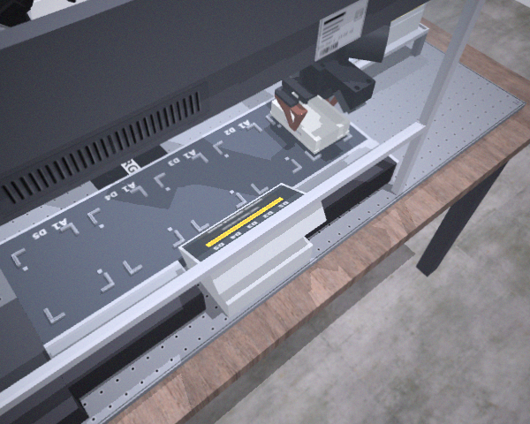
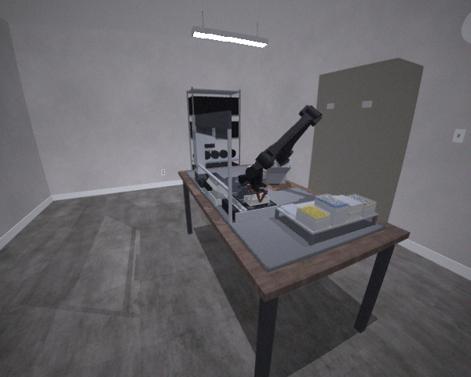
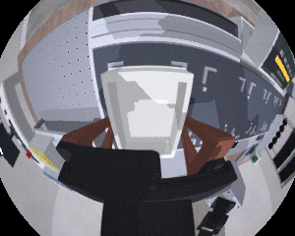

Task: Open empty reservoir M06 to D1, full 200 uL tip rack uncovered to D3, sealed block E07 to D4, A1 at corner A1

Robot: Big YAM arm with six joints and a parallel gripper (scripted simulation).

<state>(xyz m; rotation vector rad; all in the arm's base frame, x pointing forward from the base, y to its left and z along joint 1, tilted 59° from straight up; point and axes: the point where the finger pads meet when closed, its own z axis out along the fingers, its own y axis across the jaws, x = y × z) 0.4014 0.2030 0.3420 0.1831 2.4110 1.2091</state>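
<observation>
My gripper is now 1 cm above the white one-well reservoir. Round my hand: clear flat plate 13 cm behind, 18 cm to the left, 1 cm below; upright post 18 cm ahead, 8 cm to the left, 15 cm above; shelf 30 cm behind, 23 cm to the left, 3 cm below.
</observation>
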